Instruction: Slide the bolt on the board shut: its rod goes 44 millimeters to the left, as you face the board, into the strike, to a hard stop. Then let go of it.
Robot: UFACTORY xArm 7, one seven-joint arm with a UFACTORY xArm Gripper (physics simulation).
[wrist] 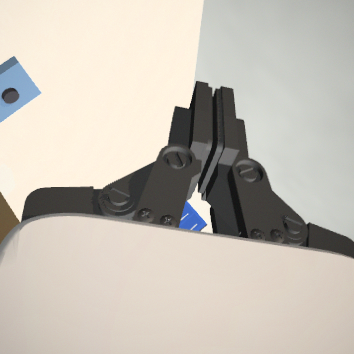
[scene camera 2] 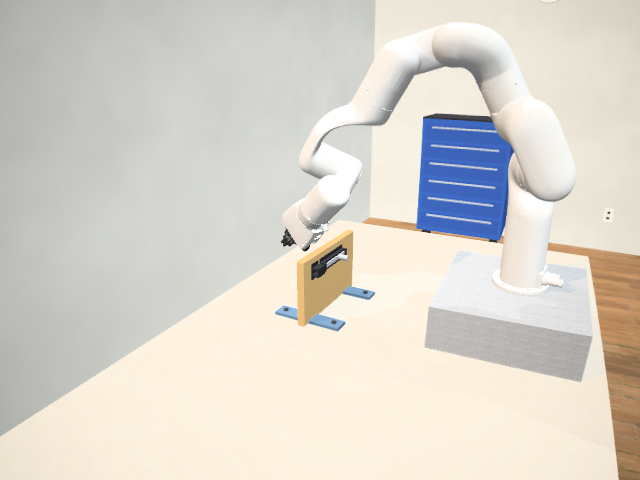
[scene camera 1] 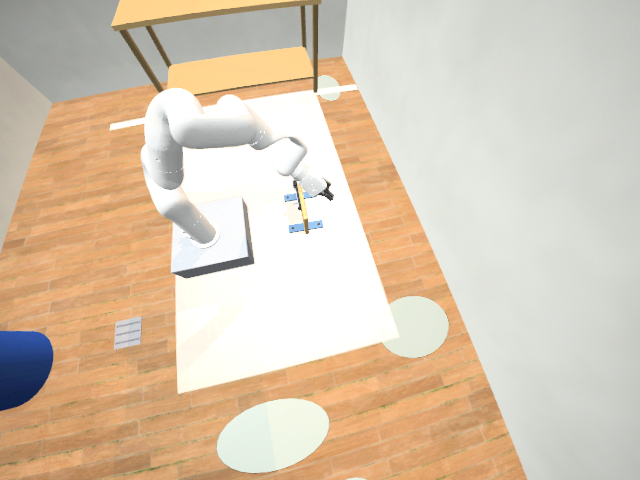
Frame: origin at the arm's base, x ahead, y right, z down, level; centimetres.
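Seen in the pictures: gripper, fingertip midpoint: (wrist: 205, 109) (scene camera 2: 286, 242) (scene camera 1: 332, 198); arm's base, link origin: (scene camera 2: 519, 282) (scene camera 1: 206, 235).
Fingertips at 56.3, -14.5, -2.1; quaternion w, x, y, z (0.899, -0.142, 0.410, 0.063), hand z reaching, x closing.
Offsets run from my fingertips to a thing's top centre, as dx, dy, dz. "spot": to the spot under its first point.
The wooden board @(-14.1, -1.4, -2.8) (scene camera 1: 303, 208) (scene camera 2: 325, 298) stands upright on two blue feet. In scene view 2, the bolt @(-17.0, -2.9, -1.2) (scene camera 2: 330, 261) sits near the top of its robot-side face, with a black housing and a silver rod. Its pale knob @(-17.1, +1.2, +0.1) (scene camera 2: 343, 256) is toward the far end, and a black block @(spot: -18.0, -10.4, -0.1) (scene camera 2: 318, 270) is at the near end. Whether the rod is inside that block is too small to tell. My gripper (scene camera 1: 330, 195) (scene camera 2: 284, 238) (wrist: 205, 109) is shut and empty, on the wall side of the board and above its top edge. The bolt does not show in the wrist view.
One blue foot (scene camera 1: 306, 226) (scene camera 2: 325, 321) (wrist: 19, 90) lies across the board's base, and the other foot @(-13.0, +7.6, +12.4) (scene camera 2: 360, 292) is at the far end. The grey robot base block (scene camera 1: 214, 242) (scene camera 2: 509, 310) faces the board. A grey wall (scene camera 2: 155, 129) is beyond the gripper. A blue cabinet (scene camera 2: 460, 175) stands behind.
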